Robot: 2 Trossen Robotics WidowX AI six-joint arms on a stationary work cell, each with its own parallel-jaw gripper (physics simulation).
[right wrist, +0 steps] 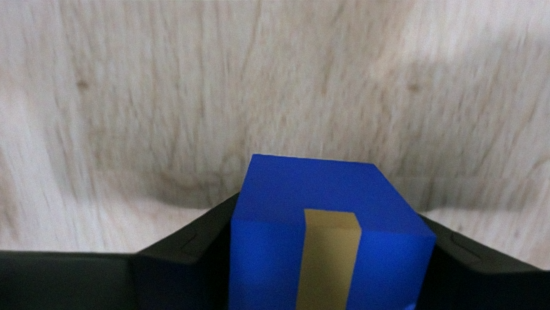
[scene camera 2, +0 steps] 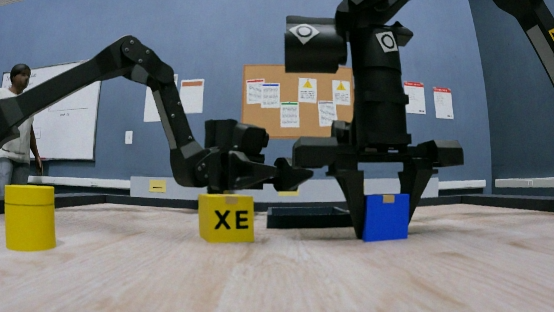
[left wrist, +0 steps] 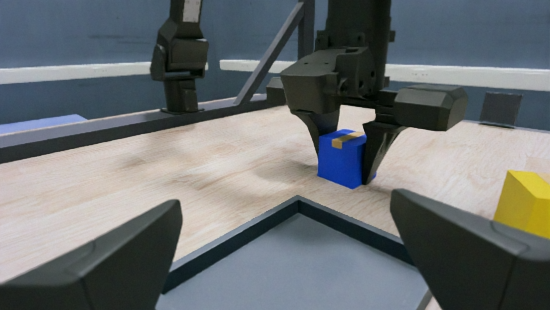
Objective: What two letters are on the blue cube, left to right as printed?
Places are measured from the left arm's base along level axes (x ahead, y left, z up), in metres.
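Where they show: left gripper, fingertip midpoint: (scene camera 2: 295, 172) (left wrist: 286, 204); right gripper, fingertip midpoint: (right wrist: 307, 203) (scene camera 2: 380, 236) (left wrist: 344, 177); right arm's base, origin of the base link: (left wrist: 182, 111).
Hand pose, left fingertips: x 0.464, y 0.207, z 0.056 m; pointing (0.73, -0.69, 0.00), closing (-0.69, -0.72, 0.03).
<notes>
After its pixels a point has its place.
The blue cube (scene camera 2: 386, 220) {x 0.543, y -0.001, z 0.001 m} (left wrist: 340, 162) {x 0.541, y 0.044, z 0.005 m} (right wrist: 265, 265) {x 0.532, y 0.033, z 0.026 m} stands upright on the table with a tan tape strip over its top edge. No letters show on its visible faces; its other faces are hidden. My right gripper (scene camera 2: 384, 230) {x 0.546, y 0.025, z -0.019 m} (left wrist: 344, 177) {x 0.546, y 0.025, z -0.019 m} (right wrist: 307, 203) {x 0.546, y 0.025, z -0.019 m} points down with its fingers against two opposite sides of the cube, shut on it at table height. My left gripper (scene camera 2: 294, 173) {x 0.464, y 0.207, z 0.056 m} (left wrist: 286, 204) {x 0.464, y 0.207, z 0.056 m} is open and empty, held above the dark tray.
A yellow cube (scene camera 2: 225, 236) {x 0.388, y 0.004, z -0.013 m} (left wrist: 515, 205) {x 0.403, y 0.040, z 0.009 m} printed "XE" stands left of the blue cube in the scene view. A yellow cylinder (scene camera 2: 30, 225) {x 0.254, y -0.123, z 0.001 m} stands at the far left. A dark shallow tray (scene camera 2: 310, 220) {x 0.478, y 0.115, z -0.008 m} (left wrist: 230, 245) {x 0.528, y 0.191, z -0.007 m} lies behind, between the two cubes.
</notes>
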